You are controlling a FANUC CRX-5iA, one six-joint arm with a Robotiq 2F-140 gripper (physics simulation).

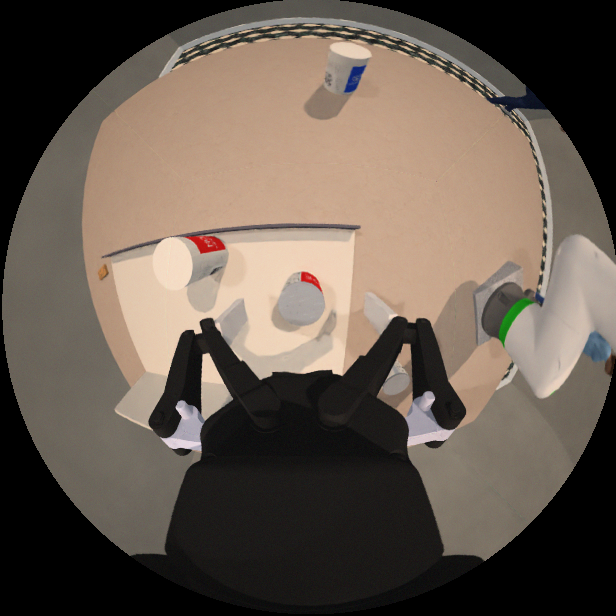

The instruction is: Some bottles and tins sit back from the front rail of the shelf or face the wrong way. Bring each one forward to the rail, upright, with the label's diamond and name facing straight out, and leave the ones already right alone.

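Note:
I look down on a cream shelf board [241, 310] with a dark front rail [241, 232] along its far edge. A tin with a cream top and a red label [186, 259] stands close to the rail at the left. A grey-topped tin with a red label [300, 299] stands further back from the rail, mid-board. My gripper [306, 317] is open and empty above it, one fingertip on each side of this tin. A white tin with a blue label [346, 67] stands far off on the tan table. I cannot read which way the labels face.
A small grey cylinder [396, 379] is partly hidden behind my right finger, off the board's right edge. The robot's base [498, 310] and white arm [566, 321] are at the right. A patterned border [453, 63] rims the table.

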